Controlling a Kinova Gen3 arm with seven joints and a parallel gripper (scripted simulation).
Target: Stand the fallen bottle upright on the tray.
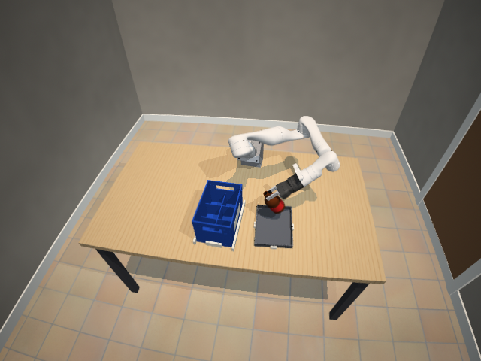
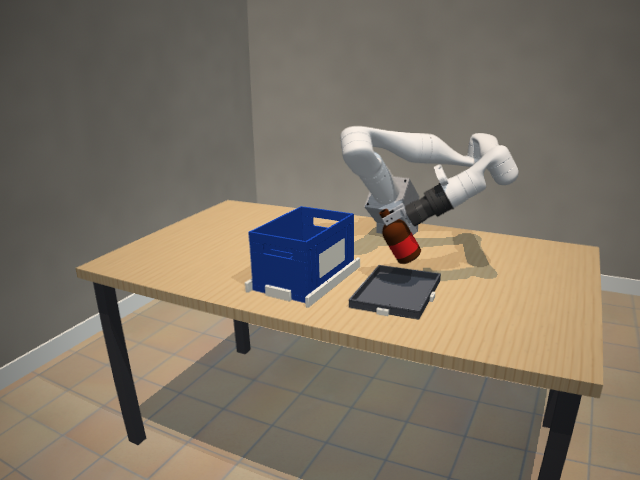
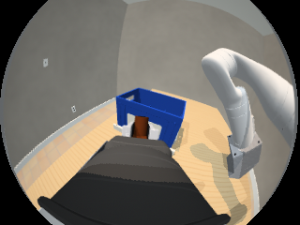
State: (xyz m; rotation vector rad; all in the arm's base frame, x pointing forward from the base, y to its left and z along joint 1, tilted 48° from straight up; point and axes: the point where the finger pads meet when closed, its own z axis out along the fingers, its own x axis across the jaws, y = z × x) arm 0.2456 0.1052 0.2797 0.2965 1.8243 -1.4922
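Now: the brown bottle 2 cm to the left of my hand and 5 cm below it. From my hand the other things lie so: blue crate (3 cm behind, 24 cm to the right, 12 cm below); dark grey tray (5 cm ahead, 3 cm to the left, 19 cm below).
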